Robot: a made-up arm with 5 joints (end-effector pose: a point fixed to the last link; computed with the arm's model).
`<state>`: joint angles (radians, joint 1 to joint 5).
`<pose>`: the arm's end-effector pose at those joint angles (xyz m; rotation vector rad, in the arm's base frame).
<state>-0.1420 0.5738 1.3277 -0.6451 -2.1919</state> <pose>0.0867 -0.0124 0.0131 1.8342 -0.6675 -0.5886</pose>
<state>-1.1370 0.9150 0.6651 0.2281 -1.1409</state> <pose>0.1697 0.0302 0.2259 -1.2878 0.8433 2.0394</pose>
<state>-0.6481 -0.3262 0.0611 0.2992 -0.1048</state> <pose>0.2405 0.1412 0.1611 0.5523 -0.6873 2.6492</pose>
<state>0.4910 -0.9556 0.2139 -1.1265 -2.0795</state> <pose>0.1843 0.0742 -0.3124 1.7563 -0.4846 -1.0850</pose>
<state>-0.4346 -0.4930 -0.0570 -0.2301 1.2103</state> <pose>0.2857 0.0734 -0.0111 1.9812 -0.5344 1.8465</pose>
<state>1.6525 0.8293 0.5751 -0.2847 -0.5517</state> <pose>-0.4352 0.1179 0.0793 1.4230 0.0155 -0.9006</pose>
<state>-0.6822 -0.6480 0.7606 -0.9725 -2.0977</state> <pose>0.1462 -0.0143 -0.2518 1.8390 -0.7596 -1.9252</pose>
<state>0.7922 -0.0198 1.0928 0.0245 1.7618</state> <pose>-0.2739 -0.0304 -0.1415 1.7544 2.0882 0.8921</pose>
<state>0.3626 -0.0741 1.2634 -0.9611 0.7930</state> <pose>0.0868 0.0448 -0.1472 -0.3407 -2.1056 -2.2157</pose>
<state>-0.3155 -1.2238 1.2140 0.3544 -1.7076</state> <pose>-0.3093 0.2023 0.1313 -0.5843 0.9302 -2.4682</pose>
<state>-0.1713 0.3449 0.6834 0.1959 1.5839</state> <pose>-0.0564 0.2355 0.0618 2.3249 0.5550 1.8185</pose>
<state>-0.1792 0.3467 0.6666 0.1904 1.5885</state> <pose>-0.0483 0.2364 0.0678 2.3170 0.5264 1.8325</pose>
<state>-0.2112 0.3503 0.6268 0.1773 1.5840</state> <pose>-0.0253 0.2366 0.0836 2.2866 0.4415 1.8787</pose>
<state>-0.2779 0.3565 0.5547 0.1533 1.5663</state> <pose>0.0183 0.2306 0.1141 2.2140 0.2770 1.9614</pose>
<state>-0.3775 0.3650 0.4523 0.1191 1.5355</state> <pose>0.0783 0.2090 0.1596 2.0812 0.0420 2.0579</pose>
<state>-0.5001 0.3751 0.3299 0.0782 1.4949</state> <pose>0.1422 0.1635 0.2154 1.8842 -0.2269 2.1325</pose>
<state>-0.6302 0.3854 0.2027 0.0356 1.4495</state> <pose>0.1944 0.0958 0.2724 1.6451 -0.4804 2.1599</pose>
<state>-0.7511 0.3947 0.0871 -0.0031 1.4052</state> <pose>0.2249 0.0194 0.3214 1.4059 -0.6802 2.1406</pose>
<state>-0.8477 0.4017 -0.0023 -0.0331 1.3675</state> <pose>0.2357 -0.0474 0.3563 1.2100 -0.8119 2.0974</pose>
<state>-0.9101 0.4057 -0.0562 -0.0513 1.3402</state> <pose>0.2363 -0.0912 0.3755 1.0848 -0.8809 2.0581</pose>
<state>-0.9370 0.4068 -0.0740 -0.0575 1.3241</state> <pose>0.2355 -0.1088 0.3812 1.0337 -0.9023 2.0397</pose>
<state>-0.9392 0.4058 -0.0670 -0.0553 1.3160</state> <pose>0.2361 -0.1077 0.3781 1.0341 -0.8953 2.0400</pose>
